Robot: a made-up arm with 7 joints.
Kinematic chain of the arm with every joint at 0, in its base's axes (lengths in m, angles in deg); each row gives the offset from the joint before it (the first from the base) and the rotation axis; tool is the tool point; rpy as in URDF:
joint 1: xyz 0 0 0.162 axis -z
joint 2: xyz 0 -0.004 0.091 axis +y
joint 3: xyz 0 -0.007 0.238 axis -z
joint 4: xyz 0 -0.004 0.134 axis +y
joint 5: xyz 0 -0.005 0.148 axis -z
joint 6: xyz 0 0 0.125 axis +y
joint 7: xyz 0 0 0.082 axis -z
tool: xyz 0 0 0 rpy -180 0 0
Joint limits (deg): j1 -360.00..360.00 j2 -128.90..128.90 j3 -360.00..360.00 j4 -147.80..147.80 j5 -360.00..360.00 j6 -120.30..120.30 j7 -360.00..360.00
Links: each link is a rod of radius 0.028 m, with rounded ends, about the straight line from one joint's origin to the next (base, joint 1, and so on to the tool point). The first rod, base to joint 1, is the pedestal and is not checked.
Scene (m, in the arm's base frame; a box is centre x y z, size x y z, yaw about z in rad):
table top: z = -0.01
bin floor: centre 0.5 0.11 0 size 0.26 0.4 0.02 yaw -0.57
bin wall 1: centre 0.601 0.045 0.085 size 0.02 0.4 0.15 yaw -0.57
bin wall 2: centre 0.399 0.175 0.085 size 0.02 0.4 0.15 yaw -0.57
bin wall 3: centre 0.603 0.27 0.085 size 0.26 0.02 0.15 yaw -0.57
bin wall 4: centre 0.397 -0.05 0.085 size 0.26 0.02 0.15 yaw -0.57
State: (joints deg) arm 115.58 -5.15 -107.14 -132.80 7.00 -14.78 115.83
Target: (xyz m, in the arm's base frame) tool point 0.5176 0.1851 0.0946
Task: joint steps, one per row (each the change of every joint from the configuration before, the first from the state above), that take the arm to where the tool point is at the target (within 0.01 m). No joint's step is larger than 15 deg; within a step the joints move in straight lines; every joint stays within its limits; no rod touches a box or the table.
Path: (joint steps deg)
1: 14.80 -10.75 12.28 10.17 0.17 2.04 0.00
2: 14.81 -10.76 12.29 10.17 0.17 2.03 0.00
3: 14.80 -10.75 12.28 10.16 0.17 2.04 0.00
4: 14.80 -10.75 12.28 10.17 0.17 2.04 0.00
5: 14.81 -10.75 12.29 10.17 0.17 2.04 0.00
6: -1.87 -9.26 3.19 2.67 0.06 0.69 0.00
7: -1.87 -9.26 3.19 2.66 0.06 0.69 0.00

